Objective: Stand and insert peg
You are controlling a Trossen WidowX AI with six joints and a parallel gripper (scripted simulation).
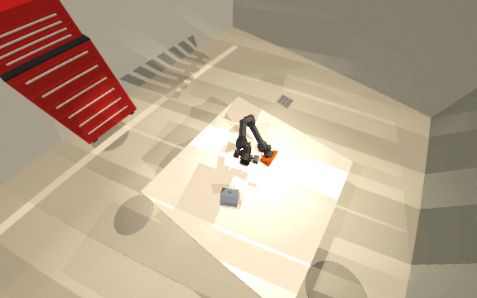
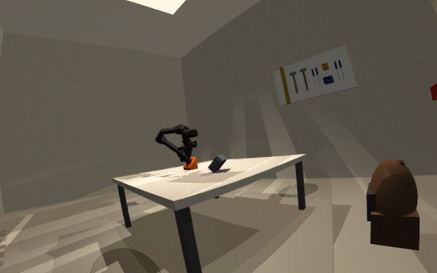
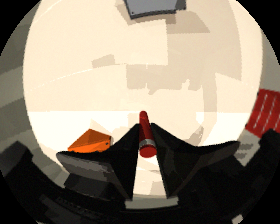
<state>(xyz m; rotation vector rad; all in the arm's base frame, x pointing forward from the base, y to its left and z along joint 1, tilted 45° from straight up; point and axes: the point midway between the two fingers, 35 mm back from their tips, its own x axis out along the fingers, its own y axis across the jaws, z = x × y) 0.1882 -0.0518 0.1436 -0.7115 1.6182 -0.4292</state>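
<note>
Right now my gripper tip is 28 cm short of the grey sloped panel, 2 cm to the right of it and 6 cm above it. Round my gripper tip: red peg 2 cm above.
</note>
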